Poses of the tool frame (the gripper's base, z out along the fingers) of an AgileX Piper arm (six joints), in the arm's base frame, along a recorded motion.
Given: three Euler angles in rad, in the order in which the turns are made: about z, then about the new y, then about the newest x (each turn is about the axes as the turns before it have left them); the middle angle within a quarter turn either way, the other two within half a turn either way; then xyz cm.
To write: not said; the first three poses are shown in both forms.
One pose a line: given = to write
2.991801 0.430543 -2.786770 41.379 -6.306 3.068 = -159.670 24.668 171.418 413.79 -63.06 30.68
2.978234 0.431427 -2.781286 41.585 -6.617 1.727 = -159.356 24.719 170.640 415.85 -66.17 17.27
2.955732 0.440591 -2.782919 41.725 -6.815 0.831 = -159.450 25.244 169.351 417.25 -68.15 8.31
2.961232 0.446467 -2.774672 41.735 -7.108 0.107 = -158.977 25.581 169.666 417.35 -71.08 1.07
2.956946 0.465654 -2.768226 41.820 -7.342 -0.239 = -158.608 26.680 169.421 418.20 -73.42 -2.39
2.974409 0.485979 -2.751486 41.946 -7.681 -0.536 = -157.649 27.845 170.421 419.46 -76.81 -5.36
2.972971 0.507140 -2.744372 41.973 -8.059 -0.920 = -157.241 29.057 170.339 419.73 -80.59 -9.20
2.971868 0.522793 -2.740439 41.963 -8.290 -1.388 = -157.016 29.954 170.275 419.63 -82.90 -13.88
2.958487 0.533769 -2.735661 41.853 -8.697 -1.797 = -156.742 30.583 169.509 418.53 -86.97 -17.97
